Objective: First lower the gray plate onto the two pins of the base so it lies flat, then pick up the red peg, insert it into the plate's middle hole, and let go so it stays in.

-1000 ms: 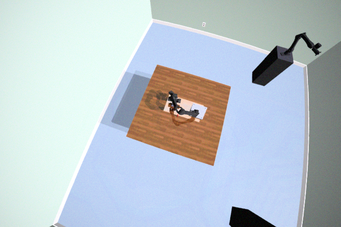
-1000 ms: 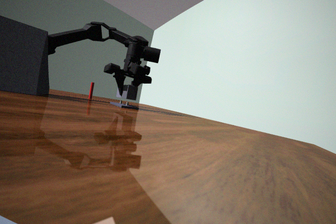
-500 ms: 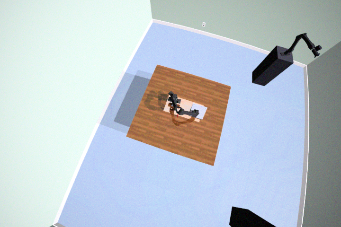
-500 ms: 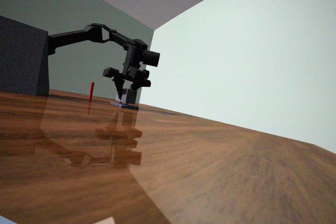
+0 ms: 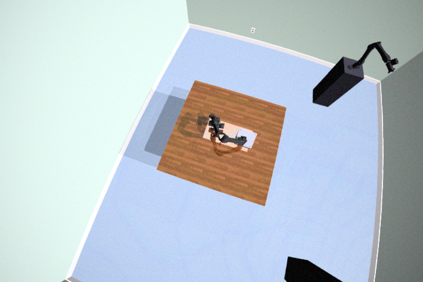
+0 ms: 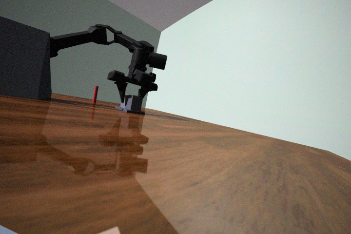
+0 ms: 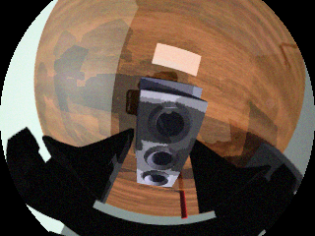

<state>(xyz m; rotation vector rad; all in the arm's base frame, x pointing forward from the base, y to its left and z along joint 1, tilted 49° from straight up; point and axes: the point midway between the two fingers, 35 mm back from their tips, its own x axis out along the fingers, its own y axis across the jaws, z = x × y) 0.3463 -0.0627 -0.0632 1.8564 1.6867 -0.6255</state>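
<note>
The base lies 20 mm below my gripper tip. The rest, counted from my gripper tip: red peg 200 mm to the left, 100 mm behind, 10 mm above; gray plate 20 mm above.
</note>
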